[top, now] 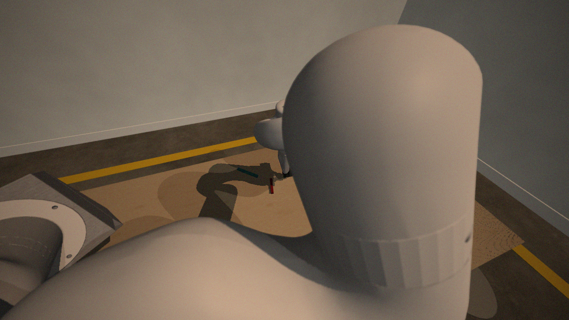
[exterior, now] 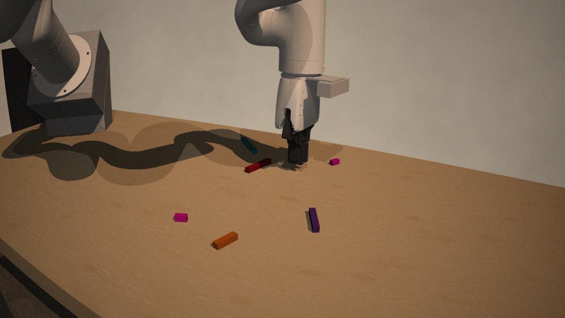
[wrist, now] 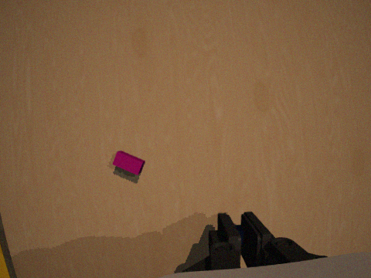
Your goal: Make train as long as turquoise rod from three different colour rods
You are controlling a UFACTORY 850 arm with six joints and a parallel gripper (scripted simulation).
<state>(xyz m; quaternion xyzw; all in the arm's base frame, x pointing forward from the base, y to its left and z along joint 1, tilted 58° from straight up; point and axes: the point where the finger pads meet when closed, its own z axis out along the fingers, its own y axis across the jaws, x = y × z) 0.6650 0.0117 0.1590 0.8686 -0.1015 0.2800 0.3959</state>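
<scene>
The blue rod lies 20 mm below my hand. Also, from my hand: purple rod 200 mm to the right, 30 mm below, 30 mm ahead; then red rod 80 mm behind, 30 mm below, 10 mm to the left; then turquoise rod 130 mm to the left, 120 mm behind, 30 mm below.
</scene>
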